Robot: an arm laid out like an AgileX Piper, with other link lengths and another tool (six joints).
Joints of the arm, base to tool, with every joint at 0 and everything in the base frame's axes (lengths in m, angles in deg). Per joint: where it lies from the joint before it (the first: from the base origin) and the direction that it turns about. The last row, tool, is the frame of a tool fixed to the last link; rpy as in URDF.
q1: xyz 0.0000 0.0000 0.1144 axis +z
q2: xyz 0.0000 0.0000 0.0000 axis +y
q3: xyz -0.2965 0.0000 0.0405 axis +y
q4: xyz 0.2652 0.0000 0.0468 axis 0.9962 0 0.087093
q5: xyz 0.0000 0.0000 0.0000 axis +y
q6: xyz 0.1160 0.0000 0.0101 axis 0.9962 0 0.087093
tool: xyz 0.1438 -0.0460 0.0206 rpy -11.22 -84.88 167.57
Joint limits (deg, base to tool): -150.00..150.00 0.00..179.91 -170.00..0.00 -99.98..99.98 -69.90..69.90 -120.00..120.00
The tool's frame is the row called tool.
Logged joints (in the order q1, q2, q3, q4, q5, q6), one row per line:
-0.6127, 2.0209, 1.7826, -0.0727, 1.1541, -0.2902
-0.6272, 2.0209, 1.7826, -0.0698, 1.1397, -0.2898
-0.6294, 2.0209, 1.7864, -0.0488, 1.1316, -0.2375
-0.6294, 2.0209, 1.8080, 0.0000, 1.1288, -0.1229
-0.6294, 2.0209, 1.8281, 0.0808, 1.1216, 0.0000
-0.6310, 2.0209, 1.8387, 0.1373, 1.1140, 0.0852
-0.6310, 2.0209, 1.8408, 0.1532, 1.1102, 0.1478
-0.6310, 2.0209, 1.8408, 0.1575, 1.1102, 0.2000
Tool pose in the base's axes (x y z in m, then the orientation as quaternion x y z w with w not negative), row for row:
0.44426, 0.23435, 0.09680, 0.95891, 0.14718, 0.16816, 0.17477
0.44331, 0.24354, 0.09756, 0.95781, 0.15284, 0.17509, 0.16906
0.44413, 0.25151, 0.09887, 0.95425, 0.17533, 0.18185, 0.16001
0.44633, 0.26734, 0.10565, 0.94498, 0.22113, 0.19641, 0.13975
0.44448, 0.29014, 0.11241, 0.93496, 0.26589, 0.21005, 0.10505
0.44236, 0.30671, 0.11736, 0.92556, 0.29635, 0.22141, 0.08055
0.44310, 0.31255, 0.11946, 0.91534, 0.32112, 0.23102, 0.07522
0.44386, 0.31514, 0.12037, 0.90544, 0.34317, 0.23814, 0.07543
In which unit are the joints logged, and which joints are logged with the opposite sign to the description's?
The joints are logged in radians. Opposite sign: q1, q3, q6.
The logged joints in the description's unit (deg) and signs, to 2 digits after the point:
35.11, 115.79, -102.14, -4.17, 66.13, 16.63
35.94, 115.79, -102.14, -4.00, 65.30, 16.60
36.06, 115.79, -102.35, -2.80, 64.84, 13.61
36.06, 115.79, -103.59, 0.00, 64.68, 7.04
36.06, 115.79, -104.74, 4.63, 64.26, 0.00
36.15, 115.79, -105.35, 7.87, 63.83, -4.88
36.15, 115.79, -105.47, 8.78, 63.61, -8.47
36.15, 115.79, -105.47, 9.02, 63.61, -11.46

